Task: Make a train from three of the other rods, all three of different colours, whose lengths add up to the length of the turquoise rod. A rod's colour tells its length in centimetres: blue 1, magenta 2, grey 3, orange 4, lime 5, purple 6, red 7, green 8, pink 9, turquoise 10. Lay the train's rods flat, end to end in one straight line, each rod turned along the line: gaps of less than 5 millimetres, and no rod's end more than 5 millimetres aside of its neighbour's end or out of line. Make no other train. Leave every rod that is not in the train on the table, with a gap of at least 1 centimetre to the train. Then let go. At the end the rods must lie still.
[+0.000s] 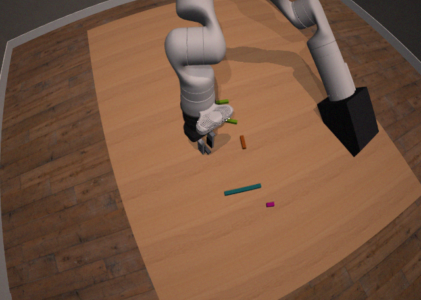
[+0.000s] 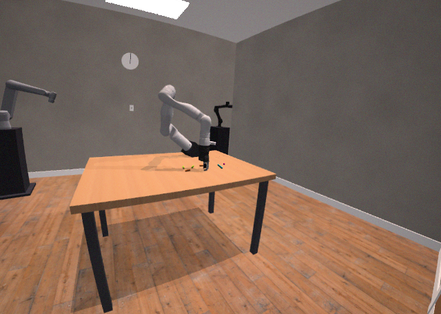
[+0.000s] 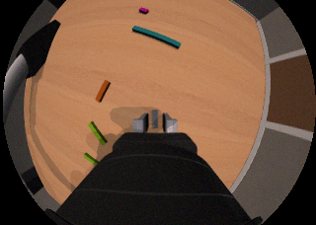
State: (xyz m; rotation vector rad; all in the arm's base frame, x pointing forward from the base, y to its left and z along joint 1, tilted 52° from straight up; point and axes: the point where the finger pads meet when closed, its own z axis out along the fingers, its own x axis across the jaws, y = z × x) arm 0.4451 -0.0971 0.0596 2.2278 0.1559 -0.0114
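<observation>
The grey rod is 30 mm below my hand. Also, from my hand: turquoise rod: 20 mm behind, 150 mm to the left, 30 mm below; then magenta rod: 60 mm behind, 230 mm to the left, 30 mm below.
</observation>
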